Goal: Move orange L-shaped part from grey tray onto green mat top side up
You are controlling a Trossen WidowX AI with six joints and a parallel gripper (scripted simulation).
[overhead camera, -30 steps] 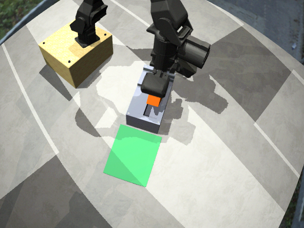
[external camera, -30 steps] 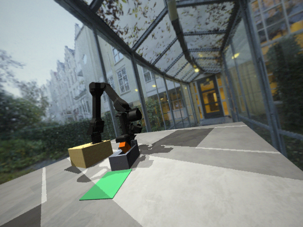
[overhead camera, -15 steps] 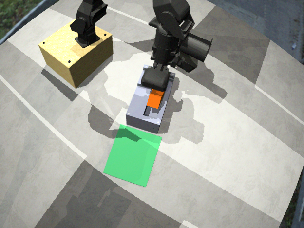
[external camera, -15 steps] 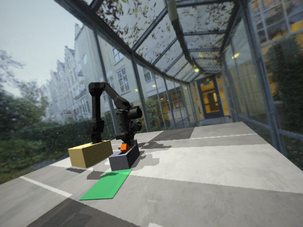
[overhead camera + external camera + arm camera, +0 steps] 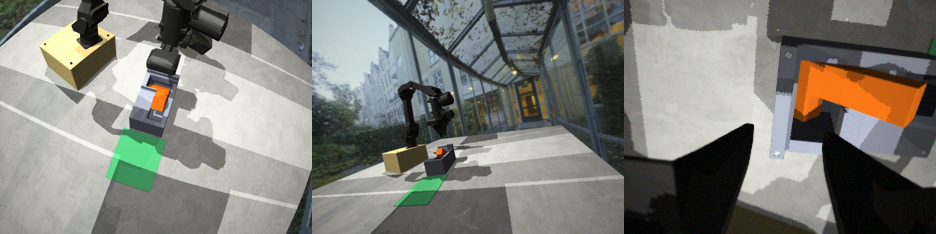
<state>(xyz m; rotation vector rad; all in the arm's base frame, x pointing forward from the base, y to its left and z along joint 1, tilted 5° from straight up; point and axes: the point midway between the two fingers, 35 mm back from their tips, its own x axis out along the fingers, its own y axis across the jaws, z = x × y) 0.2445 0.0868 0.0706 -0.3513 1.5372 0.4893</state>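
Now: gripper tip 100 mm above the orange L-shaped part, 40 mm to the left of it and 20 mm short of it. The rest, counted from my gripper tip: green mat (190 mm to the right, 160 mm below, 110 mm ahead).
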